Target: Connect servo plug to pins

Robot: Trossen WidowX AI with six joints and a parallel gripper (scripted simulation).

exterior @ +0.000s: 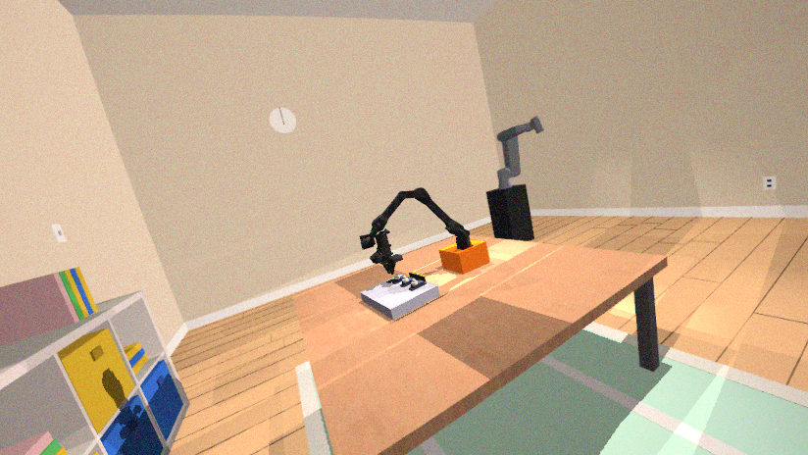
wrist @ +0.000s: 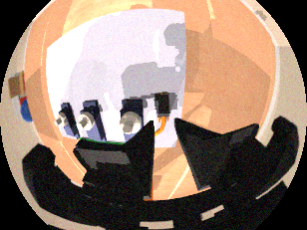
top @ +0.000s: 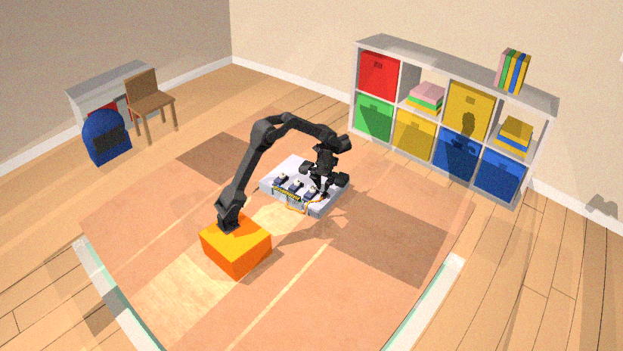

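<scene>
Now: the grey printed holder 70 mm ahead of my gripper tip, 130 mm to the left of it and 60 mm below it.
</scene>
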